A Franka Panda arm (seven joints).
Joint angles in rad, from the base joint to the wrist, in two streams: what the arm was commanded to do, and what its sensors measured. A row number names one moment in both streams.
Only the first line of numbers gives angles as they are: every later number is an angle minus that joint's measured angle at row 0.
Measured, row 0: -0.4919 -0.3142 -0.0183 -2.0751 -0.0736 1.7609 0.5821
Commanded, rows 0 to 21: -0.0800 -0.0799 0.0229 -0.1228 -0.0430 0.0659 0.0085; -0.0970 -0.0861 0.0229 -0.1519 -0.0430 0.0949 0.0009; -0.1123 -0.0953 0.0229 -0.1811 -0.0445 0.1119 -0.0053; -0.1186 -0.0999 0.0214 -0.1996 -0.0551 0.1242 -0.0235; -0.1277 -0.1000 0.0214 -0.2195 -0.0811 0.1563 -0.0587; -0.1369 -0.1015 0.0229 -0.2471 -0.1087 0.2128 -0.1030; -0.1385 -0.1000 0.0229 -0.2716 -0.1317 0.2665 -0.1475; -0.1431 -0.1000 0.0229 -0.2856 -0.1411 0.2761 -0.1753; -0.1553 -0.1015 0.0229 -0.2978 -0.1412 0.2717 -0.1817; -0.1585 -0.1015 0.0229 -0.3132 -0.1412 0.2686 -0.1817; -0.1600 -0.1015 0.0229 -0.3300 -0.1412 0.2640 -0.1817; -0.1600 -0.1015 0.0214 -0.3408 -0.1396 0.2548 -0.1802; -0.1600 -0.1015 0.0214 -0.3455 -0.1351 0.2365 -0.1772; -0.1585 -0.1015 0.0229 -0.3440 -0.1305 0.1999 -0.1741; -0.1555 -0.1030 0.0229 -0.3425 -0.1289 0.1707 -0.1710; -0.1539 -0.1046 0.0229 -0.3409 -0.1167 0.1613 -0.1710; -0.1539 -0.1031 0.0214 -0.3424 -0.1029 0.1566 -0.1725; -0.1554 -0.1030 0.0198 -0.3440 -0.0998 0.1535 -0.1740; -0.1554 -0.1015 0.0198 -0.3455 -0.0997 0.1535 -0.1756; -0.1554 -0.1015 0.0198 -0.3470 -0.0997 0.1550 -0.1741; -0.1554 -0.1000 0.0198 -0.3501 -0.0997 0.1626 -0.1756; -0.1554 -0.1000 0.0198 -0.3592 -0.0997 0.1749 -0.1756
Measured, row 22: -0.1435 -0.0792 0.0063 -0.3342 -0.1158 0.1663 -0.1669
